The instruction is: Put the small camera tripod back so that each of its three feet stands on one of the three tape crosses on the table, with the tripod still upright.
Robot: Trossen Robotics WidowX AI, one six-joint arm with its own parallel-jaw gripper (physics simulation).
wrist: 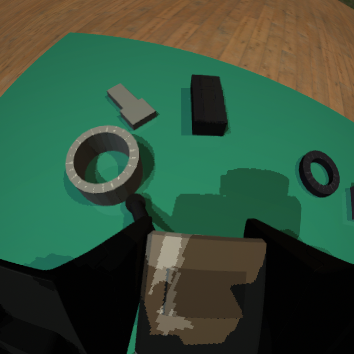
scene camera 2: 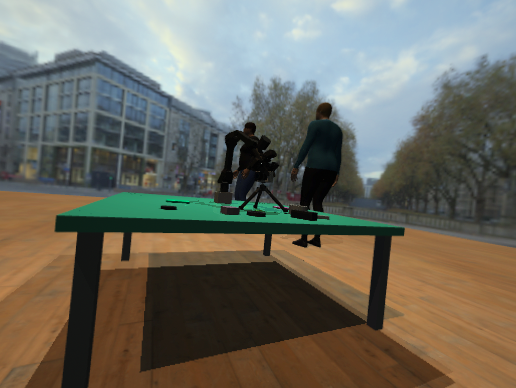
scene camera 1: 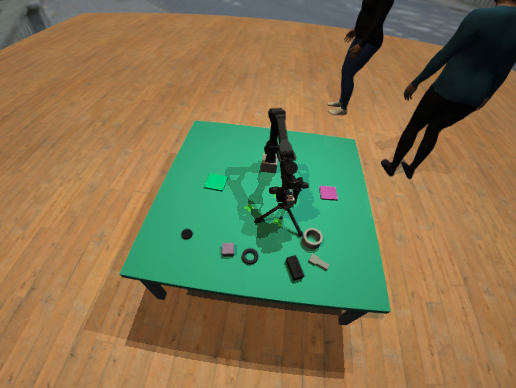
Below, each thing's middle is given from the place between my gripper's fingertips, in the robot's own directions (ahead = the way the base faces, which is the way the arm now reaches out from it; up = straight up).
Labels:
The grey piece (wrist: 135, 112) lies 190 mm to the left of my hand, 180 mm below it and 180 mm ahead of it.

